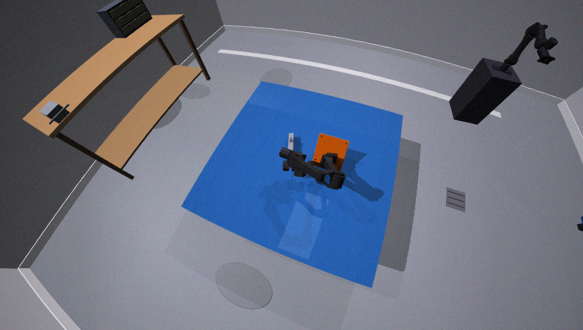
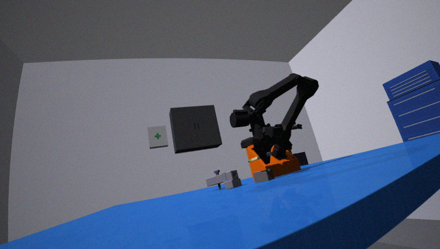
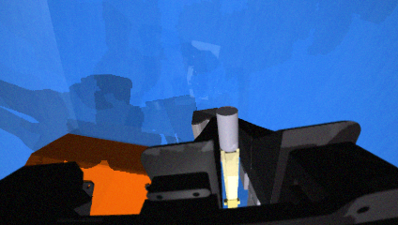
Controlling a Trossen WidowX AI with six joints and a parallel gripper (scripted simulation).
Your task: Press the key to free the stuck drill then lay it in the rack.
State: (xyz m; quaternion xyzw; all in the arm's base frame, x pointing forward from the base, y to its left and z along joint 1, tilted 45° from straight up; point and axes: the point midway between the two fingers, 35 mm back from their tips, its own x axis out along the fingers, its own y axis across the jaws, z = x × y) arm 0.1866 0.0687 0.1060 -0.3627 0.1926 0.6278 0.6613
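Now: the grey notched block 50 mm to the right of my gripper tip and 40 mm below it. Also, from my gripper tip: drill 10 mm ahead, 40 mm to the right, 30 mm above; dark t-shaped piece 110 mm ahead, 220 mm to the right, 10 mm below; light grey block 100 mm ahead, 200 mm to the right, 20 mm below.
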